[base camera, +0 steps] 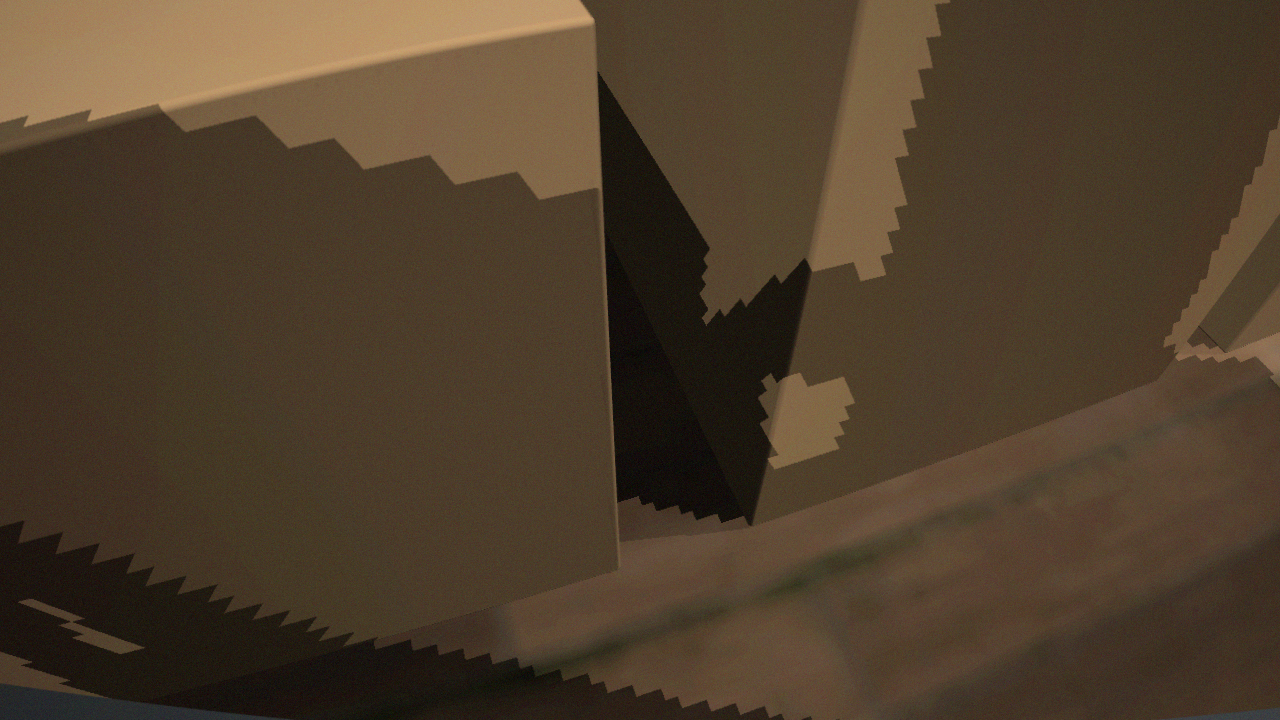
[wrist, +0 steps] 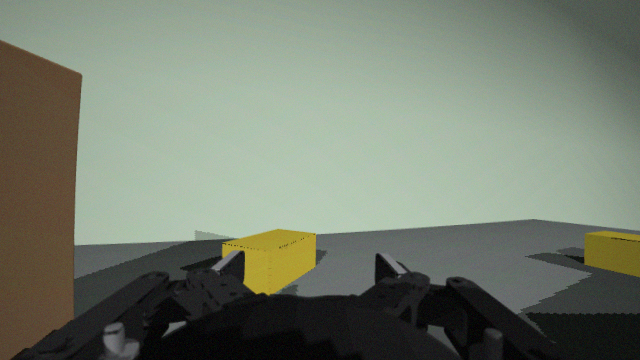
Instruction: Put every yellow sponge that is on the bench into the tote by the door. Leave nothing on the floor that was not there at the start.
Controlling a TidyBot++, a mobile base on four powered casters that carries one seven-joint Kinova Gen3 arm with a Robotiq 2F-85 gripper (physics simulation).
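Frame: origin at the arm's base, x ahead, y left, z up, level; metres.
Seen in the pictures: gripper, between the fingertips: (wrist: 310, 267).
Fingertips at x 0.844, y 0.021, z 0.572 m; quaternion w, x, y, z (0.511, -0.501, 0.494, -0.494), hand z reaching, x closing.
Pixels of each thing's middle, then the offset from my fingertips to it. "spot": a spot on its surface instead. Level surfaces: height alone.
- grey bench top, height of its surface: 0.055 m down
- second yellow sponge, a spot on its surface: (wrist: 612, 254) spot: 0.135 m ahead, 0.398 m right, 0.033 m down
- tall brown box, a spot on its surface: (wrist: 37, 190) spot: 0.030 m back, 0.156 m left, 0.048 m up
- wood-look floor, height of its surface: 0.969 m down
A yellow sponge (wrist: 292, 257) lies on the grey bench top (wrist: 400, 260) in the wrist view, ahead of the gripper and left of the middle; the left finger overlaps its lower left part. A second yellow sponge (wrist: 612, 254) lies on the bench at the right edge of the wrist view, partly cut off. My gripper (wrist: 310, 267) is open and empty, its fingers wide apart. The nearer sponge shows beyond the left fingertip; whether they touch I cannot tell. The tote does not show in the wrist view.
A tall brown box (wrist: 37, 190) stands close at the left in the wrist view. A pale green wall (wrist: 320, 110) rises behind the bench. In the base camera view, large tan blocks (base camera: 358, 358) (base camera: 984, 223) stand close in front on the wood-look floor (base camera: 895, 582).
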